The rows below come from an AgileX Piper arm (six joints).
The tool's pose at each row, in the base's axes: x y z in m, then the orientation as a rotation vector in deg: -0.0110 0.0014 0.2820 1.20 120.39 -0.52; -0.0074 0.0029 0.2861 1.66 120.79 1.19; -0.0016 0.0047 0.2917 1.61 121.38 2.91; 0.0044 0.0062 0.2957 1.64 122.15 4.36; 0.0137 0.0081 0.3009 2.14 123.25 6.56; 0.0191 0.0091 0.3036 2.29 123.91 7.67; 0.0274 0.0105 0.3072 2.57 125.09 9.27
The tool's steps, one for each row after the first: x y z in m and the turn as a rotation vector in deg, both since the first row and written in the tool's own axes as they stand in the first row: -0.0053 0.0016 0.0010 -1.03 0.42 1.03; -0.0131 0.0035 0.0031 -2.28 1.04 1.69; -0.0196 0.0051 0.0063 -3.29 1.84 2.29; -0.0287 0.0072 0.0116 -4.63 3.02 3.52; -0.0338 0.0083 0.0149 -5.35 3.73 4.06; -0.0411 0.0099 0.0202 -6.34 4.99 4.87
